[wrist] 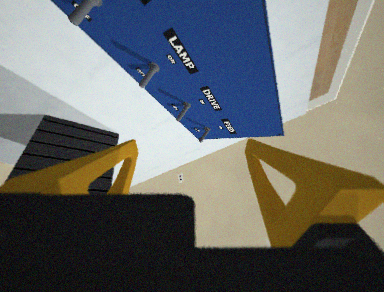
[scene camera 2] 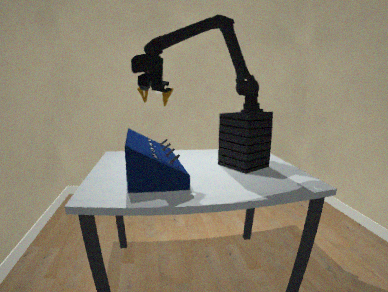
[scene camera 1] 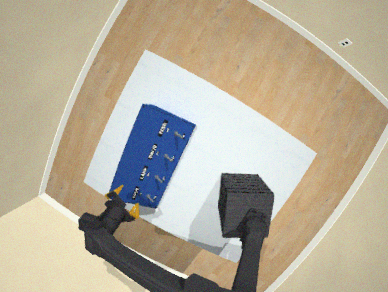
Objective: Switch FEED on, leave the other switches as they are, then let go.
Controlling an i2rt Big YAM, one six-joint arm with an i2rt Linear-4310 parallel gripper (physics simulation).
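Places are measured from the arm's base along level axes (x ahead, y left, z up), in centimetres.
Where they show: gripper, fingertip midpoint: (wrist: 191,145) (scene camera 2: 154,103) (scene camera 1: 129,194); arm's base at its link origin: (scene camera 2: 251,112) (scene camera 1: 251,222).
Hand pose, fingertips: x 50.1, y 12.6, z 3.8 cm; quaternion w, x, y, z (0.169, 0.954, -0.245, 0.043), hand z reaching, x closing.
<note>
Things, the pixels of their top centre, and the offset from my fingertips. Level surfaces: height alone.
- FEED switch at its top centre: (wrist: 205,140) (scene camera 1: 178,136) dy -26.6, dx -5.1, dz -20.1 cm
- DRIVE switch at its top centre: (wrist: 183,118) (scene camera 1: 168,159) dy -14.6, dx -6.0, dz -20.1 cm
- LAMP switch at its top centre: (wrist: 147,82) (scene camera 1: 158,180) dy -2.6, dx -7.0, dz -20.1 cm
- fourth switch at its top centre: (wrist: 79,13) (scene camera 1: 149,200) dy +9.3, dx -8.0, dz -20.1 cm
- white table at its surface level: dz -33.3 cm
A blue sloped switch box (scene camera 1: 135,145) (scene camera 2: 155,172) (wrist: 230,50) stands on the table. The FEED switch (scene camera 1: 179,135) (wrist: 205,134) is a grey lever at the box's far end in the wrist view. The DRIVE switch (scene camera 1: 169,157) (wrist: 184,111), the LAMP switch (scene camera 1: 159,179) (wrist: 149,75) and a fourth switch (scene camera 1: 151,198) (wrist: 85,11) follow in a row. The levers look alike in tilt; I cannot tell their settings surely. My gripper (scene camera 1: 129,196) (scene camera 2: 155,103) (wrist: 191,145) is open and empty, high above the box, near the fourth switch's end in scene camera 1, touching no lever.
The black ribbed block (scene camera 1: 246,205) (scene camera 2: 245,142) (wrist: 65,150) bearing the arm's base stands on the white table (scene camera 1: 250,140) (scene camera 2: 205,190), on the levers' side of the box. The arm (scene camera 1: 145,260) (scene camera 2: 187,32) arches high over from it. Beige walls stand around.
</note>
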